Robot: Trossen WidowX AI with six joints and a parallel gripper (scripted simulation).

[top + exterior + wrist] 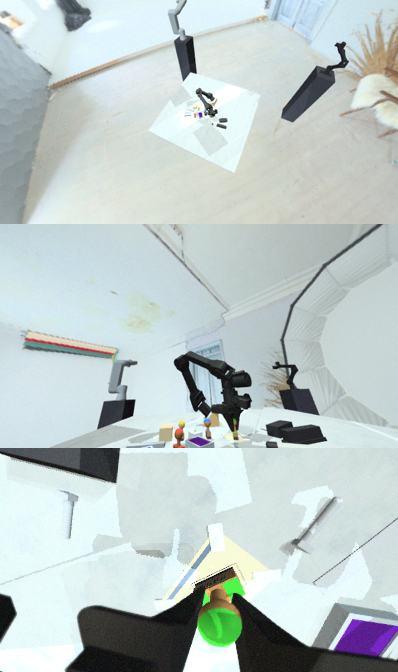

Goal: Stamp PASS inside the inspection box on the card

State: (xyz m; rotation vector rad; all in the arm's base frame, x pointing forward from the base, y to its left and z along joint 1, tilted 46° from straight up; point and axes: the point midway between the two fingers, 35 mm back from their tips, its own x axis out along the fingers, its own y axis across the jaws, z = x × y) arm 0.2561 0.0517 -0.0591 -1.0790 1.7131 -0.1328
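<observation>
Right now my gripper tip is right at the green-knobbed stamp. Also, from my gripper tip: cream card 10 mm behind, 30 mm below; then blue-knobbed stamp 30 mm behind, 110 mm to the right; then purple ink pad 50 mm ahead, 140 mm to the right, 20 mm below.
</observation>
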